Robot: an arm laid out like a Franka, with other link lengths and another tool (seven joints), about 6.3 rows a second.
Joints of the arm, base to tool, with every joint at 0 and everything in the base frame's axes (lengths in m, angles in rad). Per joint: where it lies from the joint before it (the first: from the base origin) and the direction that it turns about. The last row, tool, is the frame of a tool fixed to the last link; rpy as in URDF.
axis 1: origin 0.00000 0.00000 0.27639 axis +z
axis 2: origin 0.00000 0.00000 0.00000 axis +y
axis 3: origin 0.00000 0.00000 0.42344 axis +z
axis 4: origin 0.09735 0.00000 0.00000 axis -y
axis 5: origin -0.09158 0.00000 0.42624 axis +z
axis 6: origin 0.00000 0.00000 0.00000 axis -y
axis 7: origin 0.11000 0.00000 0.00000 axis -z
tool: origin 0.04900 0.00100 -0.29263 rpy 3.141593 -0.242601 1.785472
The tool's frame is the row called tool.
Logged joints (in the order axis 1, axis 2, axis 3, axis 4, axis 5, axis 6, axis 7), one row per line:
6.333 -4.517 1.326 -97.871 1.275 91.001 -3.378
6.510 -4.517 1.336 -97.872 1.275 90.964 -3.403
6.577 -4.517 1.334 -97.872 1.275 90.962 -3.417
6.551 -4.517 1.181 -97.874 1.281 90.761 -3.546
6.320 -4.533 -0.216 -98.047 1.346 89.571 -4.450
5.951 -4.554 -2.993 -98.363 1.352 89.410 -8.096
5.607 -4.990 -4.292 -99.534 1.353 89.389 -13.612
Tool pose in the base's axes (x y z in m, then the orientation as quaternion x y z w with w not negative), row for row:
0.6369 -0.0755 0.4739 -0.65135 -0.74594 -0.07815 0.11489
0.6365 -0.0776 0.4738 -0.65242 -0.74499 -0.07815 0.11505
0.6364 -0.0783 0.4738 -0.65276 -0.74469 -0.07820 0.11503
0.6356 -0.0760 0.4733 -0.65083 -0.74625 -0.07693 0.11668
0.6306 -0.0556 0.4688 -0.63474 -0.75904 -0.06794 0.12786
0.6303 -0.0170 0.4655 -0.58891 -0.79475 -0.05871 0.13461
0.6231 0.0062 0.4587 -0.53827 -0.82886 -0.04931 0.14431
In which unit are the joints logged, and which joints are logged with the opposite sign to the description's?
The joints are logged in degrees. Opposite sign: axis 1, axis 3.
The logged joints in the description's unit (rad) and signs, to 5 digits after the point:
-0.11053 -0.07884 -0.02314 -1.70817 0.02225 1.58827 -0.05896
-0.11362 -0.07884 -0.02332 -1.70819 0.02225 1.58762 -0.05939
-0.11479 -0.07884 -0.02328 -1.70819 0.02225 1.58759 -0.05964
-0.11434 -0.07884 -0.02061 -1.70822 0.02236 1.58408 -0.06189
-0.11030 -0.07912 0.00377 -1.71124 0.02349 1.56331 -0.07767
-0.10386 -0.07948 0.05224 -1.71676 0.02360 1.56050 -0.14130
-0.09786 -0.08709 0.07491 -1.73720 0.02361 1.56013 -0.23757

